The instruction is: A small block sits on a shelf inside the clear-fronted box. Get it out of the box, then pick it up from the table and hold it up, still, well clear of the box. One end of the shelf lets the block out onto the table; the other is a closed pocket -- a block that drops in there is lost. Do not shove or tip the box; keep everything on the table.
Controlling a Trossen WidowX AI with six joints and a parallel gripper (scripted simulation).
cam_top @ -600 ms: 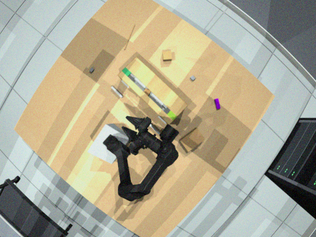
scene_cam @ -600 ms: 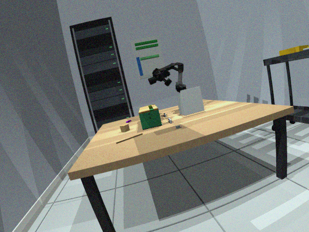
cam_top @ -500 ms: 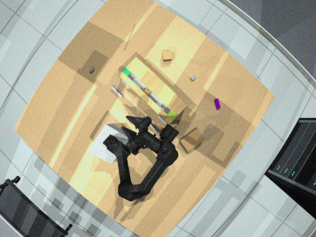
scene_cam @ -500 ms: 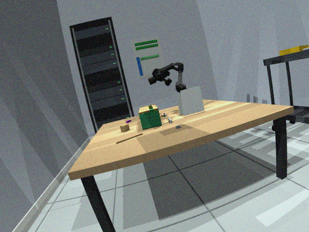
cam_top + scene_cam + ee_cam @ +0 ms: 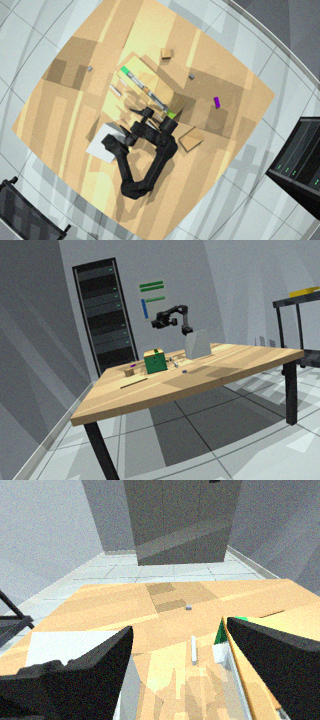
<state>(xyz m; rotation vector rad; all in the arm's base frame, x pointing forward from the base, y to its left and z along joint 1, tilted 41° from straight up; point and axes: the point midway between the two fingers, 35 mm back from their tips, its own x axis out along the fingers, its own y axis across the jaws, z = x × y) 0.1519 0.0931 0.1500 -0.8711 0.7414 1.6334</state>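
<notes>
The box lies 240 mm below my gripper tip, 150 mm ahead of it and 20 mm to the left of it. From my gripper tip the other things lie so: tan block 220 mm below, 160 mm ahead, 30 mm to the left; then brown slab 330 mm to the right, 270 mm below, 140 mm ahead; then thin stick 370 mm to the left, 350 mm ahead, 300 mm below.
</notes>
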